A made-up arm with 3 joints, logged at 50 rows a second.
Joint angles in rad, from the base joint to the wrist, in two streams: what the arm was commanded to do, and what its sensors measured. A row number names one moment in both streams.
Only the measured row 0 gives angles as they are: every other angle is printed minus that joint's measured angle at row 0.
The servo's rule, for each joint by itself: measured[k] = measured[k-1] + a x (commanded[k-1-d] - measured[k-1]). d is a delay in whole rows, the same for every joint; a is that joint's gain. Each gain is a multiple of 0.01, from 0.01 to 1. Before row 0 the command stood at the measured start. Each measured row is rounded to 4 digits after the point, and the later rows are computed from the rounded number. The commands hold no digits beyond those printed.
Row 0, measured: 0.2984 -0.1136 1.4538
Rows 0 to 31, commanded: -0.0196 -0.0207 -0.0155; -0.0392 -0.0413 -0.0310; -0.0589 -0.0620 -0.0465; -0.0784 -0.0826 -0.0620; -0.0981 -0.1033 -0.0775; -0.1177 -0.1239 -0.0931; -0.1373 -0.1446 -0.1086; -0.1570 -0.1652 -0.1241; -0.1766 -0.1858 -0.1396; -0.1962 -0.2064 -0.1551; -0.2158 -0.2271 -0.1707; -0.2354 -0.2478 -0.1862; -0.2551 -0.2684 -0.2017; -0.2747 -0.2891 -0.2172; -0.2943 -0.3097 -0.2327; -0.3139 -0.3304 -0.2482; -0.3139 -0.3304 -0.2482; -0.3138 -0.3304 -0.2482; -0.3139 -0.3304 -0.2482; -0.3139 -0.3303 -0.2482; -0.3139 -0.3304 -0.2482; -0.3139 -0.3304 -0.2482; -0.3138 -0.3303 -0.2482; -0.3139 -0.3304 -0.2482; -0.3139 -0.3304 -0.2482; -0.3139 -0.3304 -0.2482; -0.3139 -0.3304 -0.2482; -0.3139 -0.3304 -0.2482; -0.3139 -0.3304 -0.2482; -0.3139 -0.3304 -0.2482; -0.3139 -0.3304 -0.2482; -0.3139 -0.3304 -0.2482
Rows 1 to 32, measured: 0.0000 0.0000 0.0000; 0.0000 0.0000 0.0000; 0.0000 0.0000 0.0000; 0.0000 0.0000 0.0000; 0.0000 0.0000 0.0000; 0.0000 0.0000 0.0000; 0.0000 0.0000 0.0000; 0.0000 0.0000 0.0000; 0.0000 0.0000 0.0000; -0.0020 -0.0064 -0.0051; -0.0057 -0.0172 -0.0136; -0.0110 -0.0311 -0.0245; -0.0177 -0.0471 -0.0369; -0.0257 -0.0645 -0.0503; -0.0349 -0.0829 -0.0644; -0.0451 -0.1020 -0.0790; -0.0563 -0.1216 -0.0939; -0.0683 -0.1415 -0.1090; -0.0811 -0.1616 -0.1242; -0.0946 -0.1819 -0.1395; -0.1087 -0.2023 -0.1549; -0.1233 -0.2228 -0.1703; -0.1384 -0.2434 -0.1858; -0.1540 -0.2640 -0.2013; -0.1700 -0.2846 -0.2168; -0.1844 -0.2988 -0.2272; -0.1973 -0.3086 -0.2341; -0.2090 -0.3154 -0.2388; -0.2195 -0.3200 -0.2419; -0.2289 -0.3232 -0.2440; -0.2374 -0.3254 -0.2454; -0.2450 -0.3269 -0.2463
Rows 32 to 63, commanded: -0.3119 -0.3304 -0.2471; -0.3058 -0.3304 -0.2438; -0.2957 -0.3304 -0.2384; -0.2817 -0.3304 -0.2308; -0.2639 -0.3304 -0.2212; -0.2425 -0.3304 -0.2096; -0.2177 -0.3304 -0.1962; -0.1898 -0.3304 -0.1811; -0.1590 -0.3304 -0.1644; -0.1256 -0.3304 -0.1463; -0.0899 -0.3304 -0.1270; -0.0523 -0.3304 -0.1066; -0.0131 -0.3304 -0.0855; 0.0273 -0.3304 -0.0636; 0.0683 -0.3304 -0.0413; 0.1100 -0.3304 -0.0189; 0.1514 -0.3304 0.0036; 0.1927 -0.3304 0.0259; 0.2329 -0.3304 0.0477; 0.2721 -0.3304 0.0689; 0.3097 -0.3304 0.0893; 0.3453 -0.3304 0.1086; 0.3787 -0.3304 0.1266; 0.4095 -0.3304 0.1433; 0.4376 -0.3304 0.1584; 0.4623 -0.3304 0.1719; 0.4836 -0.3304 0.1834; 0.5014 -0.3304 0.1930; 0.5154 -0.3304 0.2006; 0.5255 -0.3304 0.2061; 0.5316 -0.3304 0.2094; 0.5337 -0.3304 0.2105
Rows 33 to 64, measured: -0.2519 -0.3280 -0.2469; -0.2581 -0.3287 -0.2473; -0.2637 -0.3292 -0.2476; -0.2687 -0.3296 -0.2478; -0.2732 -0.3298 -0.2479; -0.2773 -0.3300 -0.2480; -0.2810 -0.3301 -0.2481; -0.2843 -0.3302 -0.2481; -0.2873 -0.3303 -0.2481; -0.2898 -0.3303 -0.2478; -0.2914 -0.3303 -0.2465; -0.2918 -0.3303 -0.2438; -0.2908 -0.3303 -0.2395; -0.2881 -0.3303 -0.2335; -0.2835 -0.3303 -0.2256; -0.2769 -0.3303 -0.2159; -0.2682 -0.3303 -0.2044; -0.2573 -0.3303 -0.1912; -0.2441 -0.3303 -0.1764; -0.2287 -0.3303 -0.1601; -0.2111 -0.3303 -0.1424; -0.1913 -0.3303 -0.1236; -0.1694 -0.3303 -0.1038; -0.1456 -0.3303 -0.0832; -0.1200 -0.3303 -0.0620; -0.0929 -0.3303 -0.0404; -0.0643 -0.3303 -0.0185; -0.0346 -0.3303 0.0033; -0.0039 -0.3303 0.0249; 0.0275 -0.3303 0.0462; 0.0593 -0.3303 0.0668; 0.0912 -0.3303 0.0865
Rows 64 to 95, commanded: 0.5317 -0.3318 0.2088; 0.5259 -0.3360 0.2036; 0.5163 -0.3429 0.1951; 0.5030 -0.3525 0.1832; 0.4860 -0.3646 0.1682; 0.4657 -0.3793 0.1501; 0.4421 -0.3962 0.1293; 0.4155 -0.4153 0.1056; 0.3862 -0.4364 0.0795; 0.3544 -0.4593 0.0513; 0.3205 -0.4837 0.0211; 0.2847 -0.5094 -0.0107; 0.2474 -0.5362 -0.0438; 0.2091 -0.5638 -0.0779; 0.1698 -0.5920 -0.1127; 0.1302 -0.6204 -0.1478; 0.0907 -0.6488 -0.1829; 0.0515 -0.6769 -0.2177; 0.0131 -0.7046 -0.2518; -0.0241 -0.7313 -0.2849; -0.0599 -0.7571 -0.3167; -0.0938 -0.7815 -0.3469; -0.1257 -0.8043 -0.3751; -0.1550 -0.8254 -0.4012; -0.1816 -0.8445 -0.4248; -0.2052 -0.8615 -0.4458; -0.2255 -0.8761 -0.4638; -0.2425 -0.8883 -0.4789; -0.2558 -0.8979 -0.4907; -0.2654 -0.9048 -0.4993; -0.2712 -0.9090 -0.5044; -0.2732 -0.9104 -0.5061
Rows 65 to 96, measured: 0.1230 -0.3303 0.1052; 0.1545 -0.3303 0.1228; 0.1853 -0.3303 0.1390; 0.2151 -0.3303 0.1537; 0.2437 -0.3303 0.1667; 0.2709 -0.3303 0.1779; 0.2964 -0.3303 0.1872; 0.3199 -0.3303 0.1945; 0.3413 -0.3303 0.1998; 0.3603 -0.3308 0.2028; 0.3769 -0.3324 0.2031; 0.3908 -0.3357 0.2005; 0.4020 -0.3409 0.1948; 0.4104 -0.3482 0.1860; 0.4159 -0.3578 0.1742; 0.4185 -0.3697 0.1594; 0.4182 -0.3838 0.1416; 0.4150 -0.4001 0.1211; 0.4089 -0.4185 0.0981; 0.4001 -0.4387 0.0727; 0.3886 -0.4606 0.0452; 0.3745 -0.4840 0.0158; 0.3580 -0.5087 -0.0151; 0.3392 -0.5345 -0.0473; 0.3183 -0.5611 -0.0805; 0.2955 -0.5883 -0.1143; 0.2711 -0.6158 -0.1484; 0.2453 -0.6433 -0.1825; 0.2184 -0.6706 -0.2163; 0.1906 -0.6974 -0.2494; 0.1622 -0.7235 -0.2816; 0.1334 -0.7485 -0.3125
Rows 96 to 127, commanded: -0.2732 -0.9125 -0.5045; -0.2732 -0.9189 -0.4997; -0.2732 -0.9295 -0.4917; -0.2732 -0.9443 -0.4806; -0.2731 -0.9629 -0.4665; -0.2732 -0.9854 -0.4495; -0.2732 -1.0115 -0.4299; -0.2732 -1.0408 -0.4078; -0.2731 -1.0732 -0.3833; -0.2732 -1.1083 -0.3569; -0.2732 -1.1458 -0.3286; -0.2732 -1.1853 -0.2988; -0.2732 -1.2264 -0.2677; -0.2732 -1.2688 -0.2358; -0.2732 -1.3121 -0.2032; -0.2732 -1.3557 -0.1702; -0.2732 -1.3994 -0.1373; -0.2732 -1.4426 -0.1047; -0.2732 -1.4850 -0.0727; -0.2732 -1.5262 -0.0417; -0.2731 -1.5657 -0.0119; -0.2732 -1.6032 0.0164; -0.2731 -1.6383 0.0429; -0.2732 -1.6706 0.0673; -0.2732 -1.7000 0.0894; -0.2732 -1.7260 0.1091; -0.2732 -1.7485 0.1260; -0.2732 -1.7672 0.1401; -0.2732 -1.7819 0.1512; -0.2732 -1.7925 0.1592; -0.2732 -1.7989 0.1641; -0.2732 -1.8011 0.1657
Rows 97 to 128, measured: 0.1046 -0.7723 -0.3418; 0.0760 -0.7947 -0.3692; 0.0479 -0.8154 -0.3945; 0.0206 -0.8342 -0.4174; -0.0057 -0.8510 -0.4377; -0.0307 -0.8655 -0.4552; -0.0542 -0.8777 -0.4698; -0.0759 -0.8874 -0.4812; -0.0956 -0.8945 -0.4894; -0.1134 -0.9001 -0.4944; -0.1294 -0.9059 -0.4961; -0.1438 -0.9132 -0.4946; -0.1567 -0.9228 -0.4900; -0.1683 -0.9352 -0.4822; -0.1788 -0.9508 -0.4714; -0.1882 -0.9696 -0.4577; -0.1967 -0.9917 -0.4412; -0.2043 -1.0170 -0.4221; -0.2112 -1.0453 -0.4006; -0.2174 -1.0765 -0.3768; -0.2230 -1.1102 -0.3511; -0.2280 -1.1462 -0.3236; -0.2325 -1.1842 -0.2946; -0.2366 -1.2238 -0.2644; -0.2403 -1.2647 -0.2333; -0.2436 -1.3065 -0.2016; -0.2466 -1.3487 -0.1696; -0.2493 -1.3910 -0.1376; -0.2517 -1.4329 -0.1060; -0.2538 -1.4741 -0.0749; -0.2557 -1.5141 -0.0448; -0.2574 -1.5526 -0.0159
